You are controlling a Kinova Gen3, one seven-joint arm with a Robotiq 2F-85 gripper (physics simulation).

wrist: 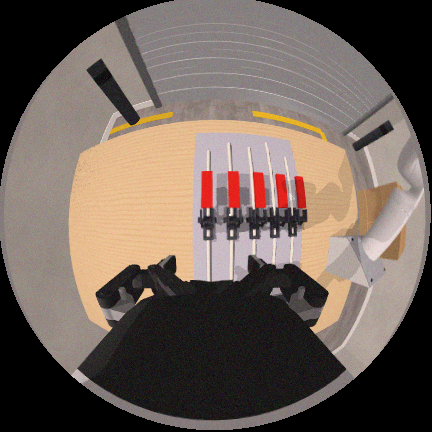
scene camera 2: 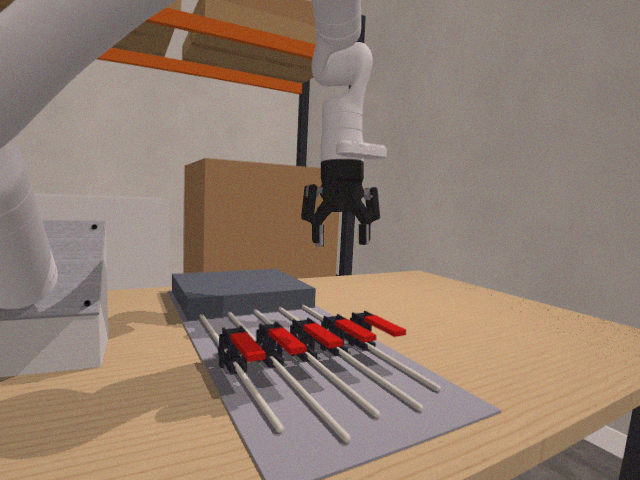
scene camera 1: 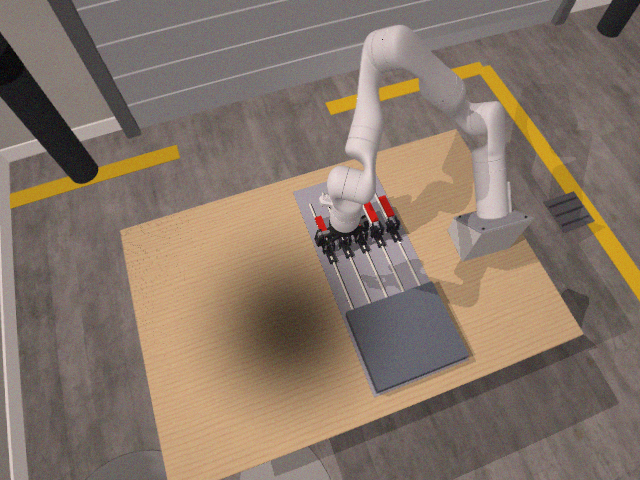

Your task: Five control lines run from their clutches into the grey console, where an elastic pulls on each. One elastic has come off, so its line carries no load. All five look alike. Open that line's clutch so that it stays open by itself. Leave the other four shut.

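Pixels of known places: gripper, fingertip midpoint: (wrist: 211, 263) (scene camera 2: 342, 245) (scene camera 1: 340, 241); arm's base, origin of the base link: (wrist: 368, 248) (scene camera 2: 19, 279) (scene camera 1: 492, 213).
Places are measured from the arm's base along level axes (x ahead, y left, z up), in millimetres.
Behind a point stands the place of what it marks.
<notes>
Five black clutches with red levers stand in a row across the lines. The levers all lie down alike, from the one nearest the arm base (scene camera 1: 386, 206) (scene camera 2: 247, 346) (wrist: 300, 192) to the far one (scene camera 1: 320, 223) @[y -172, x 493, z -62 mm] (scene camera 2: 385, 325) @[y -171, x 486, z -62 mm] (wrist: 207, 189) @[y -158, x 490, z -62 mm]. The pale lines run into the grey console (scene camera 1: 408, 335) @[y 242, x 375, z -74 mm] (scene camera 2: 242, 291) @[y 137, x 354, z -74 mm]; their free ends stick out by unequal lengths. Which line is slack I cannot tell. The elastics do not show. My gripper (scene camera 2: 341, 236) @[y -44, x 479, z 44 mm] (wrist: 211, 263) @[y -44, x 479, z 44 mm] is open and empty, pointing down high above the table, touching no clutch. In scene camera 1 the wrist hides some levers.
The clutches and console stand on a thin grey mat (scene camera 1: 305, 196) @[y -316, x 497, z -118 mm] (scene camera 2: 444, 415) @[y -325, x 459, z -118 mm] (wrist: 200, 145) @[y -300, x 515, z -118 mm] on the wooden table (scene camera 1: 180, 289) @[y -127, x 965, z -121 mm] (scene camera 2: 516, 335) @[y -179, x 807, z -121 mm] (wrist: 135, 200) @[y -149, x 694, z -121 mm]. The arm base (scene camera 1: 488, 235) @[y 77, x 74, z 45 mm] (scene camera 2: 51, 335) @[y -40, x 41, z -70 mm] (wrist: 350, 257) @[y 12, x 102, z -19 mm] stands beside the mat. A cardboard box (scene camera 2: 258, 222) stands behind the table.
</notes>
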